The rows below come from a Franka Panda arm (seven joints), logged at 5 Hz.
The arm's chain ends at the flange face. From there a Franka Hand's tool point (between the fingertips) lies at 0.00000 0.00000 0.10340 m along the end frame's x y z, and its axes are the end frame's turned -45 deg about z.
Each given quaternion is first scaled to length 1.
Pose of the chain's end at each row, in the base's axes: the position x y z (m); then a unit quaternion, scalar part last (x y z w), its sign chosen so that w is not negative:
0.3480 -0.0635 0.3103 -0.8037 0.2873 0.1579 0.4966
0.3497 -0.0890 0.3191 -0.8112 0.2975 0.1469 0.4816
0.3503 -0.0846 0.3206 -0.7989 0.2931 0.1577 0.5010
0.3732 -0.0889 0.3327 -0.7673 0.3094 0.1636 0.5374
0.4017 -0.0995 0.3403 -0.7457 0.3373 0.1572 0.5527
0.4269 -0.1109 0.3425 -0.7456 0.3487 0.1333 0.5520
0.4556 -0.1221 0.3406 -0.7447 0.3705 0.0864 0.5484
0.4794 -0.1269 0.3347 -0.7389 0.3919 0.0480 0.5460
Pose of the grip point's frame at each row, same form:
0.3513 0.0284 0.2631 -0.8525 -0.0421 -0.0442 0.5192
0.3547 0.0008 0.2681 -0.8633 -0.0356 -0.0486 0.5011
0.3546 0.0077 0.2742 -0.8502 -0.0349 -0.0460 0.5232
0.3816 0.0068 0.2946 -0.8273 -0.0078 -0.0545 0.5591
0.4160 -0.0033 0.3052 -0.8180 0.0263 -0.0663 0.5708
0.4462 -0.0162 0.3058 -0.8223 0.0368 -0.0881 0.5610
0.4843 -0.0310 0.3009 -0.8298 0.0573 -0.1300 0.5397
0.5163 -0.0396 0.2934 -0.8326 0.0793 -0.1646 0.5228

